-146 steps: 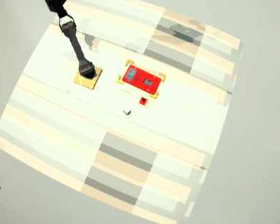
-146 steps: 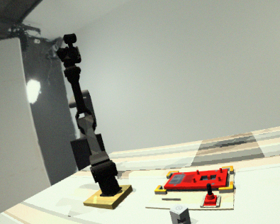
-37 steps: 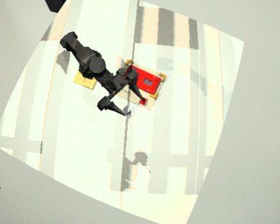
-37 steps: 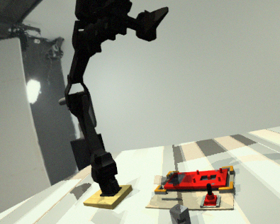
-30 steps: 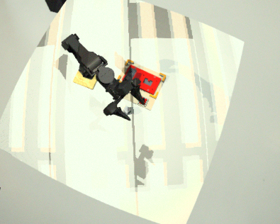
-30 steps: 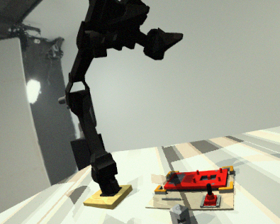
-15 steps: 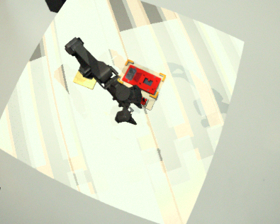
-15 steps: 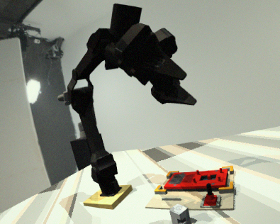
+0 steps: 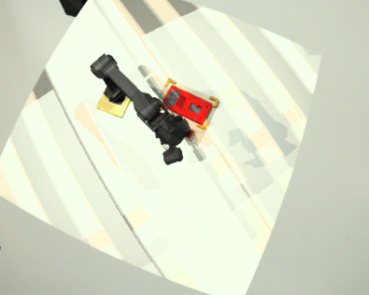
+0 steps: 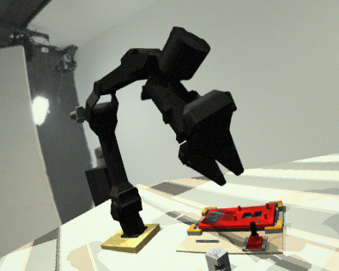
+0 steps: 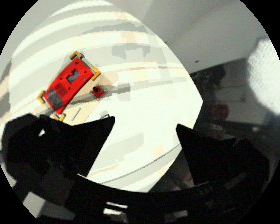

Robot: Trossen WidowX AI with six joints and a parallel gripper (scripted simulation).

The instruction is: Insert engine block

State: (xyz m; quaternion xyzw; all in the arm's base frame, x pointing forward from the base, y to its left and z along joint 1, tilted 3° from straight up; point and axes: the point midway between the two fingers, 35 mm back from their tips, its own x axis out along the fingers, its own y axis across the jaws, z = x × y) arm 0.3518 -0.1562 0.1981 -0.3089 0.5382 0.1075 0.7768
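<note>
Right now the engine block is 60 mm behind my gripper tip, 30 mm to the left of it and 180 mm below it. The rest, counted from my gripper tip: black upright post: 120 mm to the left, 170 mm below.
</note>
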